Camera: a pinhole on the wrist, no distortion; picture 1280 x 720 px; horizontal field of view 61.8 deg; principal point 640.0 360.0 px. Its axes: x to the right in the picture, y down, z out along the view. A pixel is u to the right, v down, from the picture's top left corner.
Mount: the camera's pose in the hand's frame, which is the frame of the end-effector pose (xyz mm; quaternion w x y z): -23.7 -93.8 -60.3 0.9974 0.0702 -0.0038 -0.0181
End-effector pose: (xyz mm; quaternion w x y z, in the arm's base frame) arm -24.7 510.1 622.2 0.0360 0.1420 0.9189 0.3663
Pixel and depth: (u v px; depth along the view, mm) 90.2 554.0 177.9
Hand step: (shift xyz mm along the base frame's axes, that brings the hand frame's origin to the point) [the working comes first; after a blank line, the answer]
In the camera's frame: -91.5 32.3 177.9

111.6 -11.4 -148.8
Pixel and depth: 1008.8 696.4 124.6
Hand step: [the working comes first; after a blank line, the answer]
In the camera's frame: 43.0 39.2 124.6

-24.2 0.0 -100.0
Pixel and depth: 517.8 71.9 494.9
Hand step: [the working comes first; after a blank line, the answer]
In the camera's frame: -56.6 -133.3 494.9

87.3 44.0 -503.0
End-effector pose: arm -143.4 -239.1 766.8 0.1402 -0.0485 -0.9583 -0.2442
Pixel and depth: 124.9 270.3 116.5
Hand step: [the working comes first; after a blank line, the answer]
In the camera's frame: -56.1 -9.8 116.5

45.6 -79.4 -122.2
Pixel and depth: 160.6 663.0 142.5
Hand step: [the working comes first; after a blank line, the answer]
In the camera's frame: -63.9 40.4 142.5

51.1 -23.2 -130.5
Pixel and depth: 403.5 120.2 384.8
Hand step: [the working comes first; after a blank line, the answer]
In the camera's frame: -85.1 -86.3 384.8

-2.0 -55.8 -397.6
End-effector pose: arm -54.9 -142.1 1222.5 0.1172 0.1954 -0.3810 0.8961
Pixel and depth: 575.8 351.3 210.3
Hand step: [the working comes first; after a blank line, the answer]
In the camera's frame: -12.6 -1.7 210.3

117.7 -25.0 155.8
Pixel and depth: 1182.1 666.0 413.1
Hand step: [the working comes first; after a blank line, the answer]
In the camera's frame: 209.4 118.2 413.1

-55.6 -226.7 340.5
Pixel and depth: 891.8 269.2 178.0
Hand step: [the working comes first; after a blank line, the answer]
In the camera's frame: 41.9 -15.1 178.0

64.1 10.1 165.3
